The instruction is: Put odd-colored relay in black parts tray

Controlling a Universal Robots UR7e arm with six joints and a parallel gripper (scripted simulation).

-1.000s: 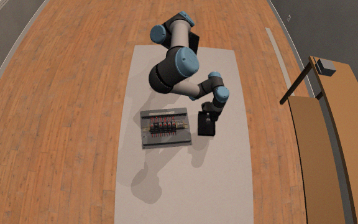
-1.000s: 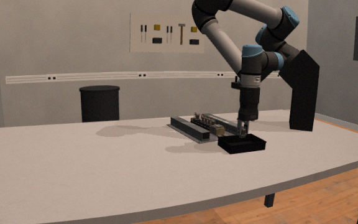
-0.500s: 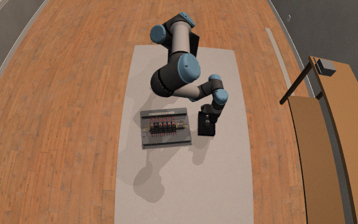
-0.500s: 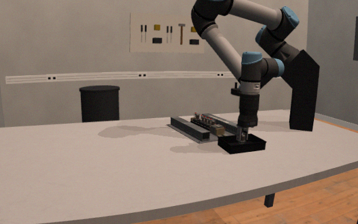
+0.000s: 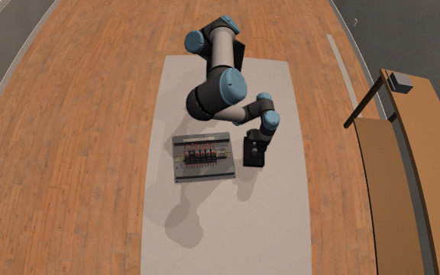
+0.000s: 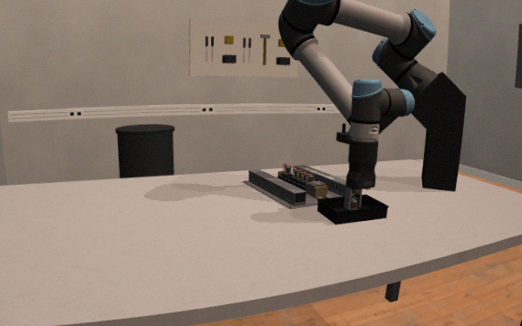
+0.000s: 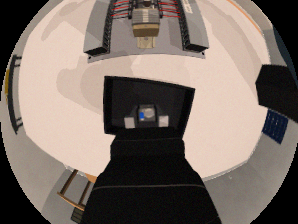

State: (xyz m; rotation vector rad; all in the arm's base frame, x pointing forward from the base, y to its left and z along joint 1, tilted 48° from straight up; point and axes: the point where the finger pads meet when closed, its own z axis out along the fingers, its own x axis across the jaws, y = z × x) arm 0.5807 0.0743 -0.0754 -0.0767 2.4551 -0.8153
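The black parts tray lies 2 cm below my hand. From my hand the other things lie so: red-button relay 5 cm behind, 35 cm to the right, 1 cm above; grey relay panel 4 cm behind, 27 cm to the right, 2 cm below.
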